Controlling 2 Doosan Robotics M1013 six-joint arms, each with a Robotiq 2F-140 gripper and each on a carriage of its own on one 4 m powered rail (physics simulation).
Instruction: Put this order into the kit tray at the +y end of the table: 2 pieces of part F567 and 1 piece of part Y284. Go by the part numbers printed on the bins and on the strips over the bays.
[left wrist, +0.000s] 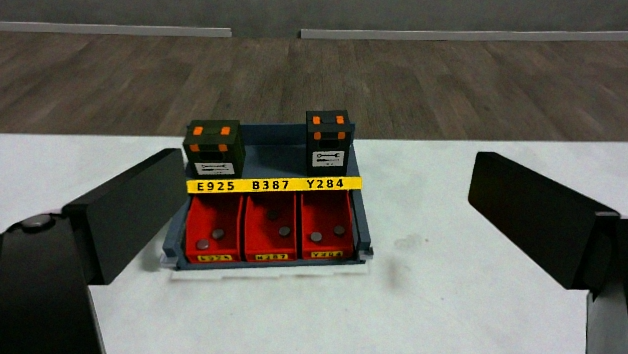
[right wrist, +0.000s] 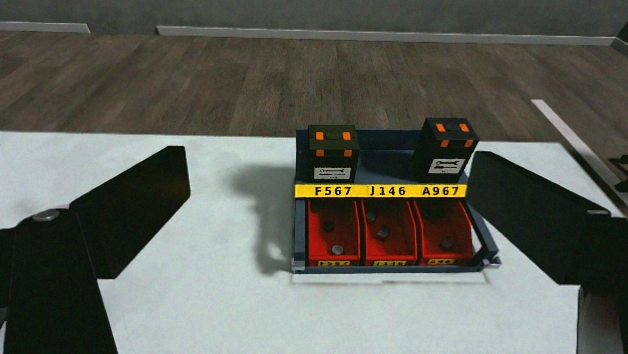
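Note:
In the left wrist view a rack holds three red bins under a yellow strip reading E925, B387, Y284. The Y284 bin (left wrist: 326, 215) is on the right, with two round grey pieces, one at its left (left wrist: 315, 237) and one at its right (left wrist: 339, 230). In the right wrist view another rack has a strip reading F567, J146, A967. The F567 bin (right wrist: 333, 215) is on the left, with a dark piece (right wrist: 328, 226) and a lighter grey piece (right wrist: 337, 249). My left gripper (left wrist: 328, 175) and right gripper (right wrist: 330, 185) are open and empty, above the table. The kit tray does not show in either view.
Dark cases with orange latches stand on top of the left rack (left wrist: 213, 147) (left wrist: 327, 142) and the right rack (right wrist: 332, 152) (right wrist: 446, 150). The E925 bin (left wrist: 214, 215), B387 bin (left wrist: 270, 245), J146 bin (right wrist: 395, 250) and A967 bin (right wrist: 442, 227) hold grey pieces. The table's far edge borders wooden floor.

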